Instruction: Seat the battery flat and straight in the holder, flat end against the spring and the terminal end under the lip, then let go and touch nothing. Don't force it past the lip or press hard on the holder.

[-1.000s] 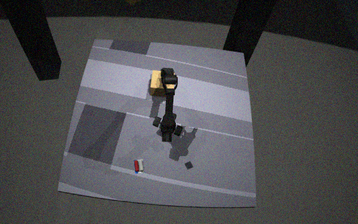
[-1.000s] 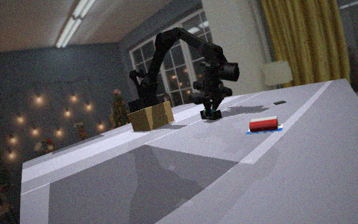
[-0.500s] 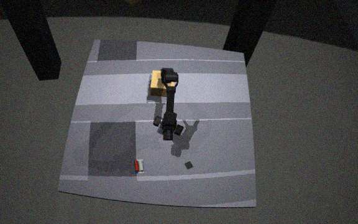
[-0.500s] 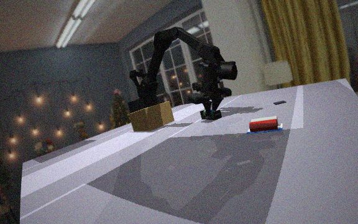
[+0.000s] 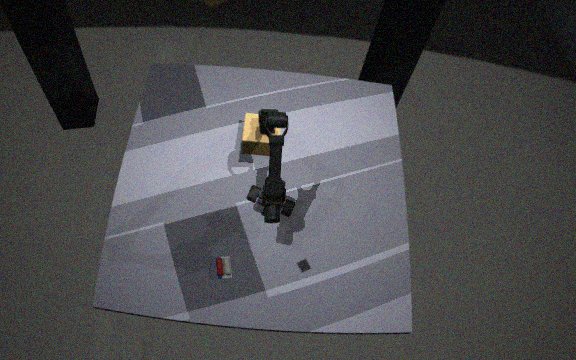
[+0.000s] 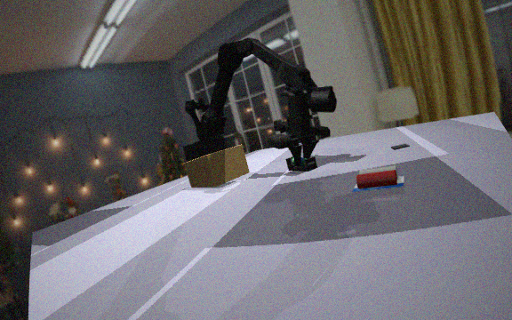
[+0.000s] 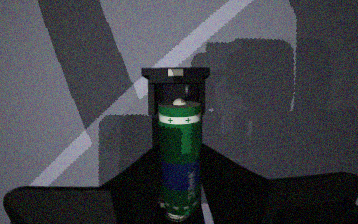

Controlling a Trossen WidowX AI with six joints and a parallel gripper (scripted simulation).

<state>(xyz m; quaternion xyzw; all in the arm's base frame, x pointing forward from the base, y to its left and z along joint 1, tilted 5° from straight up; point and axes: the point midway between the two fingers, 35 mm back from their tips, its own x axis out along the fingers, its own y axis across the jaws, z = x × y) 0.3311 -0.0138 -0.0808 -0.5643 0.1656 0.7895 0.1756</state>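
Right now my gripper tip is 10 mm below the battery. The rest, counted from my gripper tip: small dark square (270 mm ahead, 110 mm to the left, 10 mm below).
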